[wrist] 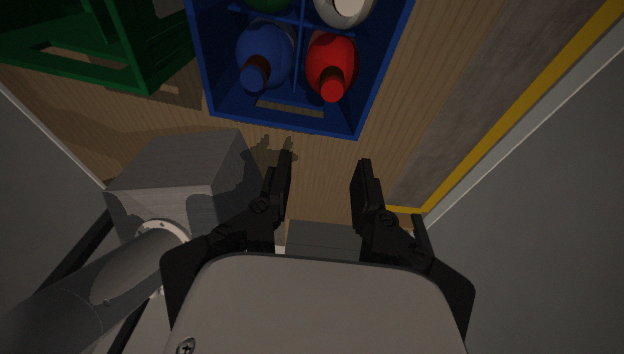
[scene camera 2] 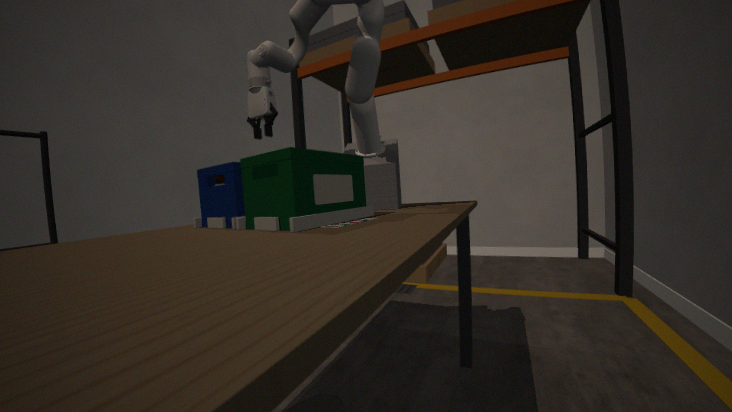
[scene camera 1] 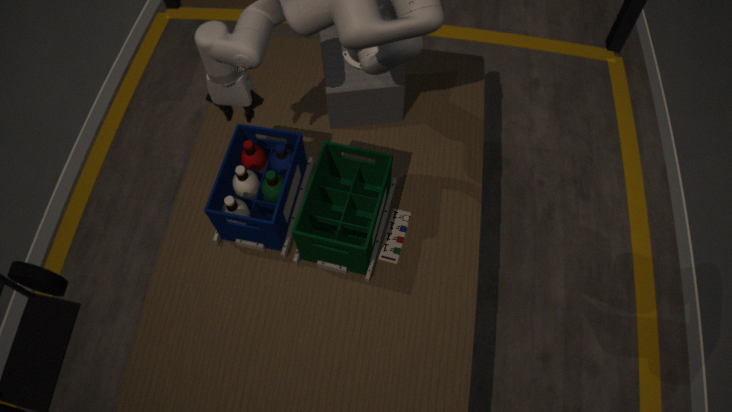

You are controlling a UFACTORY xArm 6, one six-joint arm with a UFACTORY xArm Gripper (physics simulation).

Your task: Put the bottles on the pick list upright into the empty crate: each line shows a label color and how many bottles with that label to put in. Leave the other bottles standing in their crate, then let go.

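Seen in the pictures: gripper, fingertip midpoint: (wrist: 322,168) (scene camera 2: 263,137) (scene camera 1: 240,117); arm's base, origin of the base link: (wrist: 168,247) (scene camera 2: 370,151).
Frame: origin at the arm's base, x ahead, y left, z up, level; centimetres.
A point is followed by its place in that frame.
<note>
The blue crate (scene camera 1: 249,231) @[x 54.5, y -21.7, z -14.1 cm] (scene camera 2: 218,197) @[x 54.4, y -21.9, z -15.2 cm] (wrist: 380,100) holds a red bottle (scene camera 1: 253,157) @[x 33.8, y -25.4, z -11.3 cm] (wrist: 331,60) @[x 34.1, y -26.2, z -11.2 cm], a blue bottle (scene camera 1: 280,159) @[x 33.7, y -17.6, z -11.0 cm] (wrist: 265,50) @[x 34.0, y -18.4, z -11.3 cm], a green bottle (scene camera 1: 272,188) @[x 42.6, y -17.7, z -11.2 cm] (wrist: 267,4) @[x 38.2, y -18.8, z -11.7 cm] and two white bottles, one (scene camera 1: 245,183) @[x 42.1, y -25.4, z -11.4 cm] (wrist: 345,10) @[x 39.4, y -26.4, z -7.4 cm] in the middle row and one (scene camera 1: 235,207) @[x 50.2, y -25.7, z -9.9 cm] at the front, all upright. The green crate (scene camera 1: 332,253) @[x 57.2, y 0.9, z -13.9 cm] (scene camera 2: 268,197) @[x 57.3, y 1.2, z -16.3 cm] (wrist: 165,65) @[x 30.8, y -6.1, z -10.8 cm] beside it has empty compartments. The pick list (scene camera 1: 395,236) @[x 45.9, y 15.8, z -23.6 cm] shows white, blue, red and green squares; its numbers are too small to read. My gripper (scene camera 1: 239,113) @[x 32.4, y -25.9, z 5.1 cm] (scene camera 2: 263,132) @[x 32.4, y -25.9, z 5.1 cm] (wrist: 322,168) @[x 32.4, y -25.9, z 5.1 cm] is partly open and empty, above and behind the blue crate.
Pale brackets (scene camera 1: 249,245) (scene camera 2: 266,223) edge both crates on the wooden table (scene camera 1: 307,348) @[x 80.2, y -2.2, z -23.8 cm] (scene camera 2: 153,296) @[x 91.8, y 23.9, z -23.7 cm]. The robot's grey base block (scene camera 1: 366,104) @[x 9.8, y 2.3, z -13.6 cm] (scene camera 2: 381,184) @[x 8.3, y 7.6, z -14.3 cm] (wrist: 170,160) @[x 9.6, y 3.1, z -14.2 cm] stands behind the crates. A shelf rack (scene camera 2: 620,204) rises beyond the table.
</note>
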